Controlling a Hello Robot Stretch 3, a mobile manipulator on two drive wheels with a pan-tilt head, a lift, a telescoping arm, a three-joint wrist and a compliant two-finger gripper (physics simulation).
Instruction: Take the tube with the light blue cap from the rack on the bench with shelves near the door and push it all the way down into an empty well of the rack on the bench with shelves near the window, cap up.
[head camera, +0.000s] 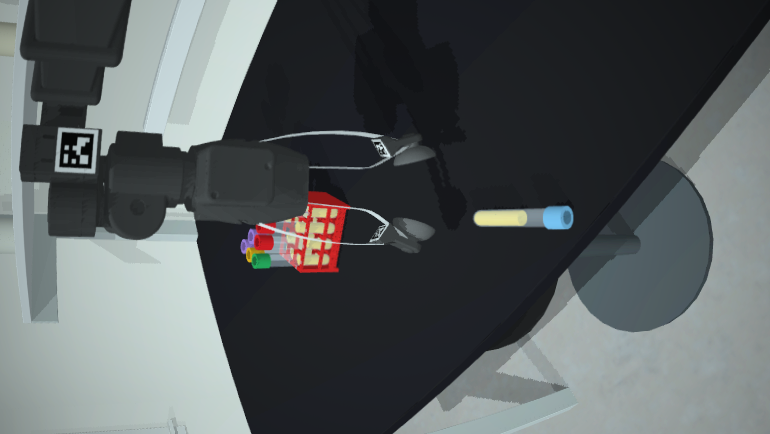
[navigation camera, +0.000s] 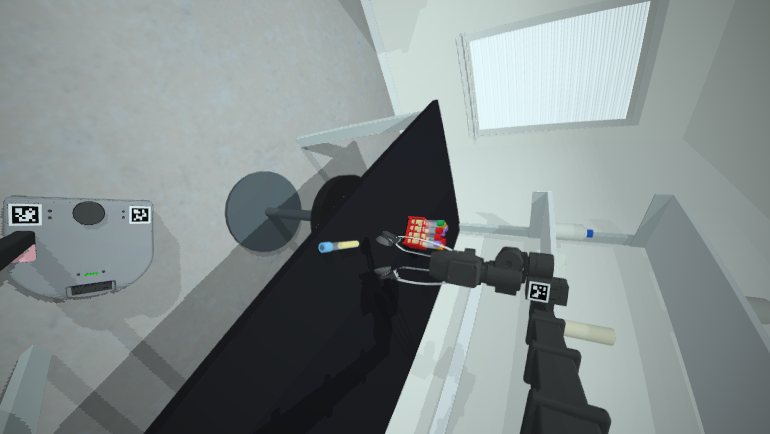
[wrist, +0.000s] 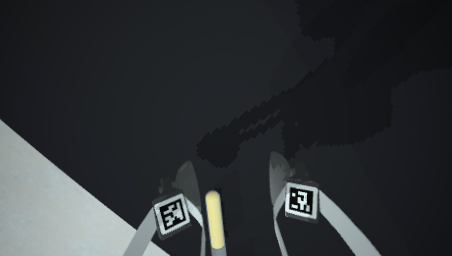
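Seen in the pictures: gripper, fingertip midpoint: (head camera: 430, 193) (navigation camera: 376, 253) (wrist: 232, 173); robot's base, origin of the base link: (navigation camera: 89, 211).
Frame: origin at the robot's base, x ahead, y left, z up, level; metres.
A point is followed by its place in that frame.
Observation:
The tube with the light blue cap (head camera: 523, 217) @[z 0.931, x -0.021, y -0.348 m] (navigation camera: 338, 246) @[z 0.931, x -0.021, y -0.343 m] lies on its side on the black bench top, cap toward the bench's long edge. Its yellow rounded end (wrist: 215, 220) @[z 0.930, x -0.024, y -0.388 m] shows in the wrist view, nearer the left finger; its cap is outside that view. My gripper (head camera: 414, 191) @[z 0.955, x -0.046, y -0.444 m] (navigation camera: 385, 255) @[z 0.955, x -0.046, y -0.444 m] (wrist: 232, 173) @[z 0.955, x -0.046, y -0.444 m] is open with nothing between its fingertips, above the bench, and the tube lies beyond the fingertips in the head view. A red rack (head camera: 330, 199) @[z 0.928, x -0.057, y -0.677 m] (navigation camera: 407, 231) @[z 0.924, x -0.010, y -0.662 m] holds several tubes with red, purple, orange and green caps; my gripper body partly hides it in the head view.
The black bench (head camera: 409, 334) @[z 0.914, x 0.102, y -0.526 m] (navigation camera: 258, 355) @[z 0.914, x -0.182, y -0.181 m] has a round grey disc on a post (head camera: 647, 280) @[z 0.030, x 0.100, y -0.667 m] (navigation camera: 261, 215) @[z 0.030, x -0.011, y -0.670 m] beside its long edge. A window (navigation camera: 560, 70) @[z 1.516, x 1.196, y -2.018 m] is in the wall beyond. A white bottle with a blue cap (navigation camera: 571, 231) @[z 1.460, x 0.003, y -1.206 m] is by the shelves. My base (navigation camera: 80, 242) @[z 0.160, x -0.087, y 0.021 m] stands on the floor.

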